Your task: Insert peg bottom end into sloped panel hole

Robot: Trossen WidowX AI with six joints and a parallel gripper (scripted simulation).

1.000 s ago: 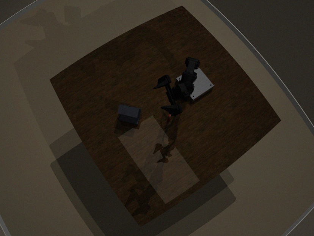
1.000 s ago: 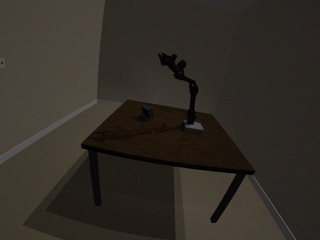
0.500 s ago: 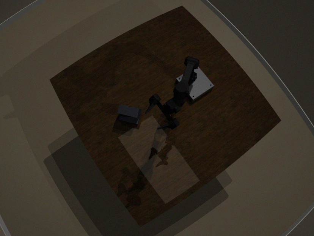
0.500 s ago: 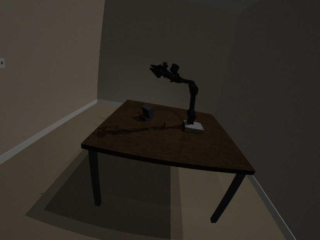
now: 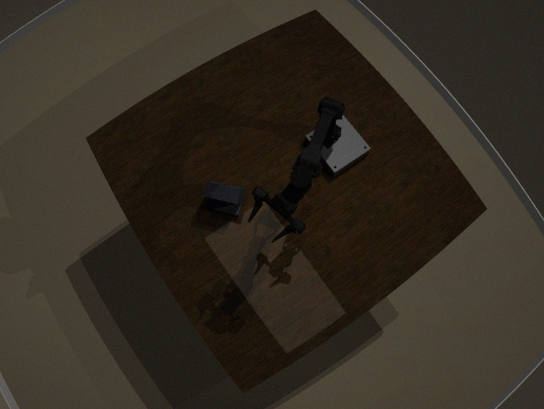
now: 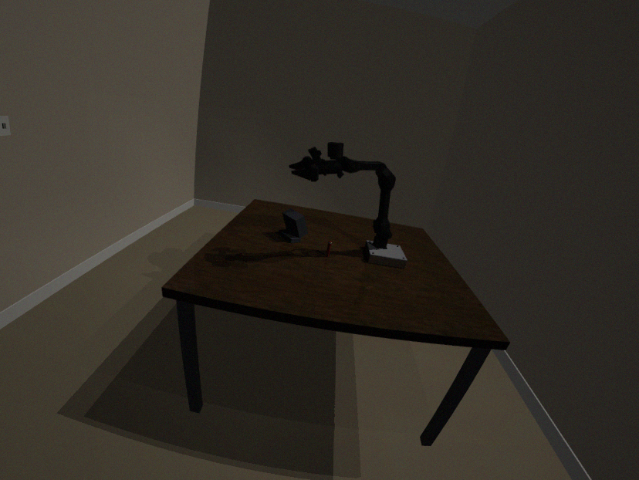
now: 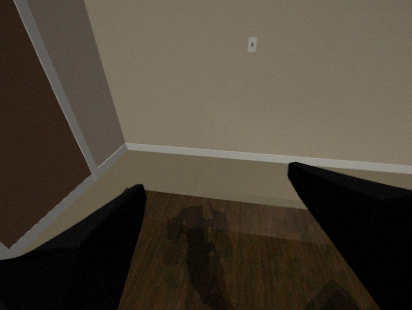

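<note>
Right now the peg is 23 cm behind my gripper tip, 7 cm to the right of it and 35 cm below it. Round my gripper tip: sloped panel: 7 cm behind, 27 cm to the right, 32 cm below.
</note>
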